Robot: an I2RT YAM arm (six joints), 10 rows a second.
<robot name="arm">
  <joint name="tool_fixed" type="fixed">
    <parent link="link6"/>
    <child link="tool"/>
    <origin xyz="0 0 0" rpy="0 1.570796 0"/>
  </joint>
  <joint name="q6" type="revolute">
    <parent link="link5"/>
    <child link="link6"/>
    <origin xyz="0.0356 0 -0.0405" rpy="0 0 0"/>
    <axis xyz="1 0 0"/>
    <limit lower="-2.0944" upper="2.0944"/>
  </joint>
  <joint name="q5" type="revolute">
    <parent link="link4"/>
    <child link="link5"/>
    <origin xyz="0.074 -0.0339 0.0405" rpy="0 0 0"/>
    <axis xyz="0 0 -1"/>
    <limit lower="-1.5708" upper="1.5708"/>
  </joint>
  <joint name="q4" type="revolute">
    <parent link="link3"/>
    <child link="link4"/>
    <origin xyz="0.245 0.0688 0.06" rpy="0 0 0"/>
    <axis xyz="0 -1 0"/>
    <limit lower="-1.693" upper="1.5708"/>
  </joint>
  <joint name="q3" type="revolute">
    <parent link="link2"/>
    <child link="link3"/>
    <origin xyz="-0.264 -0.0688 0" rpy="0 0 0"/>
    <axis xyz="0 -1 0"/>
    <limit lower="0" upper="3.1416"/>
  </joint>
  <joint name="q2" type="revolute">
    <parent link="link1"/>
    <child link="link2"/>
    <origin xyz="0.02 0.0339 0.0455" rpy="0 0 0"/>
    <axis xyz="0 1 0"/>
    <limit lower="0" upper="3.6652"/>
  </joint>
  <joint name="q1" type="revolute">
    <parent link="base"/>
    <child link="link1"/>
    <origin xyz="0 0 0.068" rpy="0 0 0"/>
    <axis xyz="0 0 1"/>
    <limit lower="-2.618" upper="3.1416"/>
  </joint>
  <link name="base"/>
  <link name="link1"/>
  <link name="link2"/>
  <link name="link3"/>
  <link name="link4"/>
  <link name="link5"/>
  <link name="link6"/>
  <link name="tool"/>
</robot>
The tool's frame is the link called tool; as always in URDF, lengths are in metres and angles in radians.
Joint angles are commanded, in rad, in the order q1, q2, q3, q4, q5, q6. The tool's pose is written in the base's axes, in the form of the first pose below.
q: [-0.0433, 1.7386, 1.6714, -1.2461, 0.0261, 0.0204]
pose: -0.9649, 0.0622, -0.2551, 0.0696, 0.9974, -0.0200, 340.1, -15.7, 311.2
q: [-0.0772, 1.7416, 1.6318, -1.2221, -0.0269, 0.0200]
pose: -0.9671, 0.0949, -0.2361, 0.0901, 0.9955, 0.0309, 340.0, -25.3, 300.0
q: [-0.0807, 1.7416, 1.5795, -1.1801, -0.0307, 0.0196]
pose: -0.9692, 0.0980, -0.2260, 0.0927, 0.9951, 0.0343, 340.2, -26.4, 286.6
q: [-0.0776, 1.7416, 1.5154, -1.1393, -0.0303, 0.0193]
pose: -0.9745, 0.0951, -0.2032, 0.0902, 0.9954, 0.0336, 338.5, -25.2, 269.9
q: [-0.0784, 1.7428, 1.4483, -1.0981, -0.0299, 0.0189]
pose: -0.9796, 0.0959, -0.1767, 0.0915, 0.9953, 0.0328, 335.5, -25.3, 252.1
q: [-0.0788, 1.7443, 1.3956, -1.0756, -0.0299, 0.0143]
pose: -0.9851, 0.0921, -0.1455, 0.0884, 0.9956, 0.0317, 331.4, -25.1, 237.8
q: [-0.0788, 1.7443, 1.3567, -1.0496, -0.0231, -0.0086]
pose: -0.9886, 0.0694, -0.1334, 0.0671, 0.9975, 0.0217, 328.7, -25.1, 227.9
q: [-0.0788, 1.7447, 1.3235, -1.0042, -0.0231, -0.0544]
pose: -0.9890, 0.0236, -0.1459, 0.0216, 0.9997, 0.0149, 328.7, -25.1, 219.7
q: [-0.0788, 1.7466, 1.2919, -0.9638, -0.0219, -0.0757]
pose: -0.9882, 0.0022, -0.1529, 0.0007, 0.9999, 0.0101, 328.3, -25.1, 211.4
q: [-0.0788, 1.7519, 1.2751, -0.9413, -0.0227, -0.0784]
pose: -0.9882, -0.0005, -0.1534, -0.0021, 0.9999, 0.0105, 328.5, -25.1, 205.7
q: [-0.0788, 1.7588, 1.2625, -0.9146, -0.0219, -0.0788]
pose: -0.9870, -0.0010, -0.1604, -0.0025, 1.0000, 0.0090, 329.8, -25.3, 200.8
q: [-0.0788, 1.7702, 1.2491, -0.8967, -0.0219, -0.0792]
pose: -0.9881, -0.0013, -0.1536, -0.0028, 1.0000, 0.0095, 330.4, -25.3, 194.0
